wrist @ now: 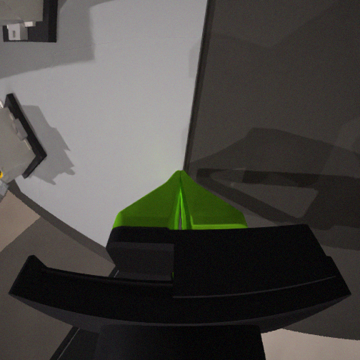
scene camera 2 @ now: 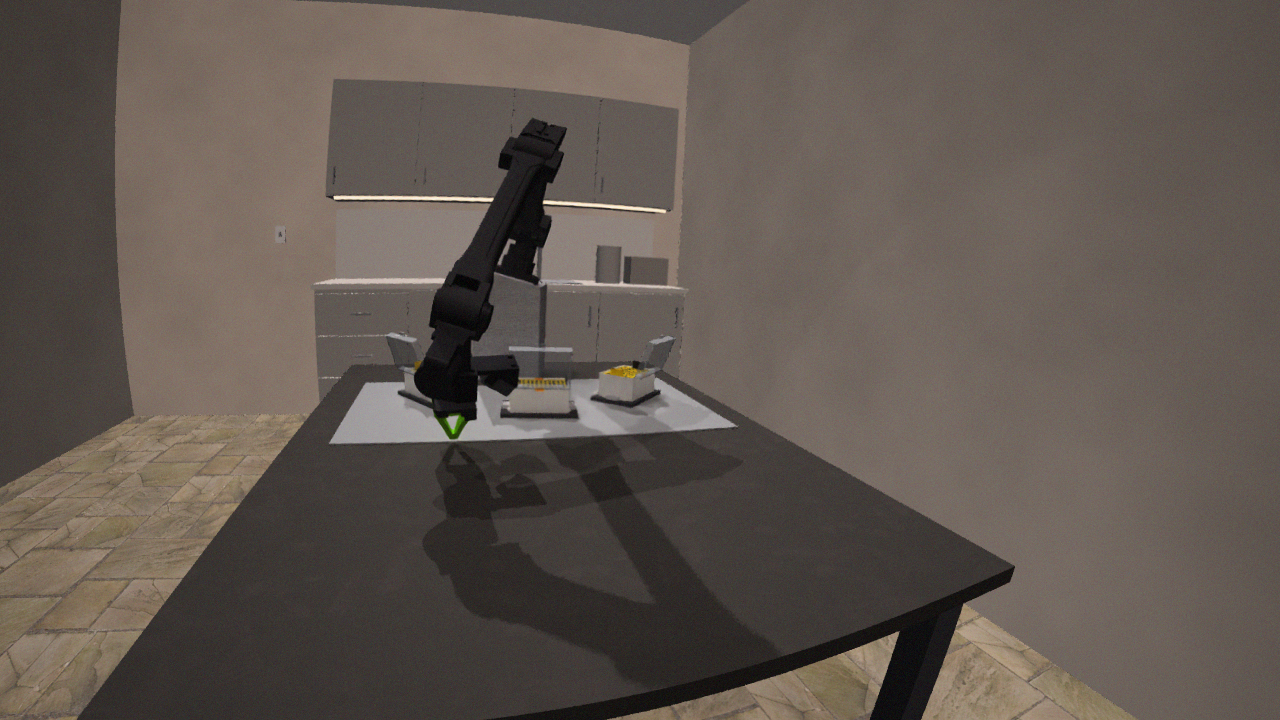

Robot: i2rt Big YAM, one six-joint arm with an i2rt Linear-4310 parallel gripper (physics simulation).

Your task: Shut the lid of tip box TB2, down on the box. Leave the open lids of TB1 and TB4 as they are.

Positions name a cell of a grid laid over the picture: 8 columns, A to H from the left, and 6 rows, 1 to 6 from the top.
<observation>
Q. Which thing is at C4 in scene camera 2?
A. A pale mat.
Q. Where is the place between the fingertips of my gripper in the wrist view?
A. At D3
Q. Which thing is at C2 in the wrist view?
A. A pale mat.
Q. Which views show my gripper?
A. The wrist view and scene camera 2: all of them.
</observation>
